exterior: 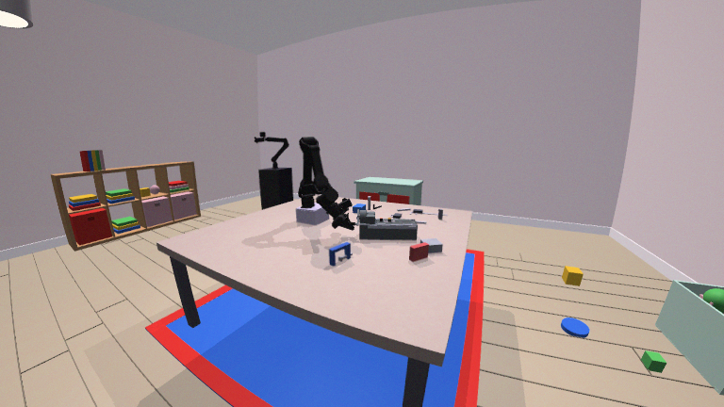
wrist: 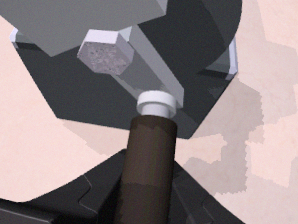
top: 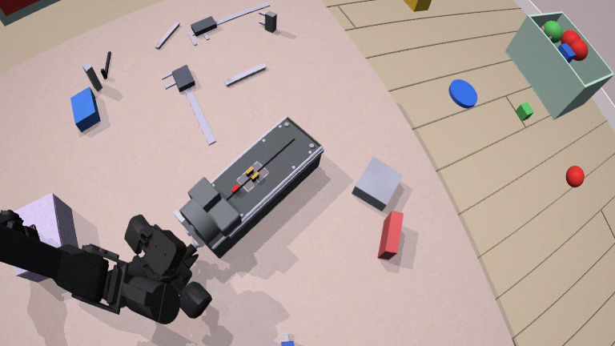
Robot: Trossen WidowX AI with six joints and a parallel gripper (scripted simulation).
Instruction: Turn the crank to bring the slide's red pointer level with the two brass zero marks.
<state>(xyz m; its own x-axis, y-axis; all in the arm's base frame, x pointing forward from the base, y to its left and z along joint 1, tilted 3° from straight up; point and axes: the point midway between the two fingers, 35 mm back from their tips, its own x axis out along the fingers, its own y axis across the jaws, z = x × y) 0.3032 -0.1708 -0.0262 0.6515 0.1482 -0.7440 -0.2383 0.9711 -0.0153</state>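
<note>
The dark brown crank handle is 30 mm above my gripper tip and 20 mm behind it. Also, from my gripper tip: red pointer 120 mm ahead, 50 mm to the left, 40 mm above; then red block 310 mm ahead, 150 mm to the right, 10 mm below; then grey block 360 mm ahead, 50 mm to the right, 20 mm below.
</note>
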